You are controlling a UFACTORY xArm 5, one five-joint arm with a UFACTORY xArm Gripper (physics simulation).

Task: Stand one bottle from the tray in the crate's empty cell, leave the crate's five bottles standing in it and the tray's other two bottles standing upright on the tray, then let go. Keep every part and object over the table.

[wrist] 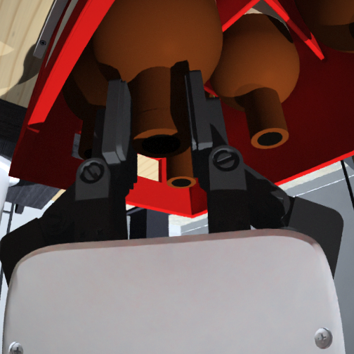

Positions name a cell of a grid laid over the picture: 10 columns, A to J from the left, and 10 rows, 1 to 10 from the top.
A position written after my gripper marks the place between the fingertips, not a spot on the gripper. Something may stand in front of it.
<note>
I see my gripper (E3) and a brown bottle (E2).
</note>
